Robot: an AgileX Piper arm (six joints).
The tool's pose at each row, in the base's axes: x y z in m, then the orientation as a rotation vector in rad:
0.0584 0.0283 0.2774 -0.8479 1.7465 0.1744
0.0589 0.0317 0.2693 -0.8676 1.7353 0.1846
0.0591 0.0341 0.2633 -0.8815 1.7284 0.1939
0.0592 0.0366 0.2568 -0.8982 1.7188 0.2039
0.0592 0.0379 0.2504 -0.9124 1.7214 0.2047
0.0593 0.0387 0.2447 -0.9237 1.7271 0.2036
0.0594 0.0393 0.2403 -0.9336 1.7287 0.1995
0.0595 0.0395 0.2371 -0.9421 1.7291 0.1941
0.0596 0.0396 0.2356 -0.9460 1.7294 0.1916
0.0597 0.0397 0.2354 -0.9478 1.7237 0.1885
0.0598 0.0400 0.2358 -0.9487 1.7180 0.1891
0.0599 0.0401 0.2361 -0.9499 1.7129 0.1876
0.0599 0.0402 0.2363 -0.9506 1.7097 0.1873
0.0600 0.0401 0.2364 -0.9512 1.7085 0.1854
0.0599 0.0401 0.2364 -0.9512 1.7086 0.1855
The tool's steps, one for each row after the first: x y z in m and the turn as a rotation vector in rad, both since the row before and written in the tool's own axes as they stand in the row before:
0.0056 0.0046 0.0050 -0.0164 -0.0074 -0.0110
0.0042 0.0034 0.0036 -0.0131 -0.0048 -0.0064
0.0046 0.0036 0.0037 -0.0149 -0.0065 -0.0087
0.0051 0.0028 0.0030 -0.0092 0.0062 -0.0071
0.0046 0.0022 0.0026 -0.0067 0.0086 -0.0051
0.0036 0.0017 0.0021 -0.0034 0.0055 -0.0072
0.0027 0.0011 0.0014 -0.0016 0.0044 -0.0074
0.0012 0.0005 0.0007 -0.0007 0.0021 -0.0034
0.0001 0.0001 0.0002 0.0018 -0.0035 -0.0047
-0.0005 0.0000 0.0001 0.0000 -0.0049 -0.0024
-0.0003 -0.0001 0.0000 0.0010 -0.0037 -0.0034
-0.0002 0.0000 0.0000 0.0003 -0.0025 -0.0018
0.0000 -0.0002 0.0000 0.0010 -0.0003 -0.0017
0.0000 0.0001 -0.0001 -0.0001 0.0001 0.0001

